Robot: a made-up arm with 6 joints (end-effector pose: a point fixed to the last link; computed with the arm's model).
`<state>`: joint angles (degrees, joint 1 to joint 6).
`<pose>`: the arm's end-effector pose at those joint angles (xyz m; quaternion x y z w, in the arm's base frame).
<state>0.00 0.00 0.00 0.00 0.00 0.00</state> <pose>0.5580 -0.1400 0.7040 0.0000 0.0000 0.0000 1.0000</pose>
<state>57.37 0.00 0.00 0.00 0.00 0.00</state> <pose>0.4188 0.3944 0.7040 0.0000 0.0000 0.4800 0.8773</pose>
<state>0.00 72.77 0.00 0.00 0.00 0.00</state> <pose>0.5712 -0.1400 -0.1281 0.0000 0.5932 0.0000 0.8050</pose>
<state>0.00 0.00 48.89 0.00 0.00 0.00</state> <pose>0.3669 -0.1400 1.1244 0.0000 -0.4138 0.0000 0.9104</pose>
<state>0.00 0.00 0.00 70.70 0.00 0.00</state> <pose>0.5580 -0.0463 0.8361 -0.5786 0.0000 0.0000 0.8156</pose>
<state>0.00 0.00 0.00 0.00 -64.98 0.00</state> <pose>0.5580 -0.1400 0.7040 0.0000 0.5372 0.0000 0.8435</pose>
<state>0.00 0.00 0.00 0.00 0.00 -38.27</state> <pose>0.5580 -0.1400 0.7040 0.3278 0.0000 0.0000 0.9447</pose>
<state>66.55 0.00 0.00 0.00 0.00 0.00</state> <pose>0.3505 0.4562 0.7040 0.0000 0.0000 0.5487 0.8360</pose>
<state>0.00 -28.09 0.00 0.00 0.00 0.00</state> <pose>0.2922 -0.1400 0.9167 0.0000 -0.2427 0.0000 0.9701</pose>
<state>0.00 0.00 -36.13 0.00 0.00 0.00</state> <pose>0.4507 -0.1400 0.3750 0.0000 0.3101 0.0000 0.9507</pose>
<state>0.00 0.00 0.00 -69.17 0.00 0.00</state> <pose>0.5580 -0.0498 0.5732 0.5676 0.0000 0.0000 0.8233</pose>
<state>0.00 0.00 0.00 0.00 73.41 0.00</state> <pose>0.5580 -0.1400 0.7040 0.0000 -0.5977 0.0000 0.8017</pose>
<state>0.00 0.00 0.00 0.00 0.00 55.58</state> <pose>0.5580 -0.1400 0.7040 -0.4662 0.0000 0.0000 0.8847</pose>
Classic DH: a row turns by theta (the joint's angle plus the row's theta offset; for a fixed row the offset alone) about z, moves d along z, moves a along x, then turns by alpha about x. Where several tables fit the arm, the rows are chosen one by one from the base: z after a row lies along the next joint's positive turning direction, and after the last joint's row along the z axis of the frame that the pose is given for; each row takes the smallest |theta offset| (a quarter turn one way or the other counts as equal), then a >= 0, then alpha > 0; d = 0 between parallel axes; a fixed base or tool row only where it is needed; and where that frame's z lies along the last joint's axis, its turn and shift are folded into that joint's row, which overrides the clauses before.
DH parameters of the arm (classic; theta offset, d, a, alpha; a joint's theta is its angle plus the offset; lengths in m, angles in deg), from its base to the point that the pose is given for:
joint 1: 0 0.279 0 -90
joint 2: -90 0 0.425 180
joint 3: 0 0 0 -90
joint 4: 0 -0.558 0 90
joint 5: 0 0.14 0 -90
joint 6: 90 0 0 90
tool (fixed): -90 0 0 0

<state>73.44 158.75 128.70 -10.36 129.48 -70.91</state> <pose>0.3100 0.5593 -0.4183 0.7107 -0.3062 0.6033 0.1928</pose>
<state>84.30 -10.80 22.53 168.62 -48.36 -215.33</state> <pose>-0.0997 0.3832 1.0262 0.6576 -0.2465 0.5986 0.3854</pose>
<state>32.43 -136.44 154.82 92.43 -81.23 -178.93</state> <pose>0.0304 0.0264 -0.4983 0.1859 -0.0212 -0.4416 0.8775</pose>
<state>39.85 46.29 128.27 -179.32 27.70 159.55</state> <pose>0.2072 0.3553 1.1250 0.2986 -0.3702 0.3703 0.7979</pose>
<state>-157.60 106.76 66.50 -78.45 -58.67 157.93</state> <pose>-0.6987 -0.2576 -0.3088 -0.0596 0.3701 -0.5795 0.7236</pose>
